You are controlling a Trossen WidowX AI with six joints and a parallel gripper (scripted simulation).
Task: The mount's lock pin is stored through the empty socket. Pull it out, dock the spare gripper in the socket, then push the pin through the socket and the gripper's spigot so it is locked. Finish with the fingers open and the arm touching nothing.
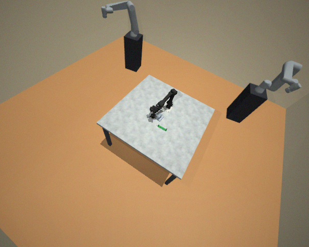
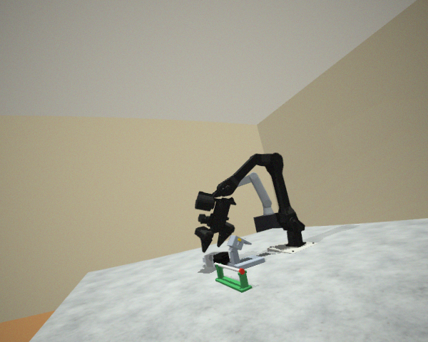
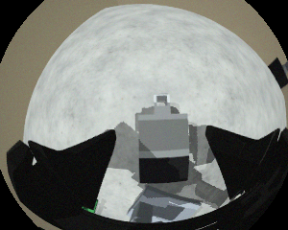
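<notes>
Right now the spare gripper is 40 mm below my gripper tip. Also, from my gripper tip: mount socket: 140 mm to the left, 30 mm behind, 10 mm below; green cradle: 230 mm to the left, 110 mm ahead, 40 mm below.
</notes>
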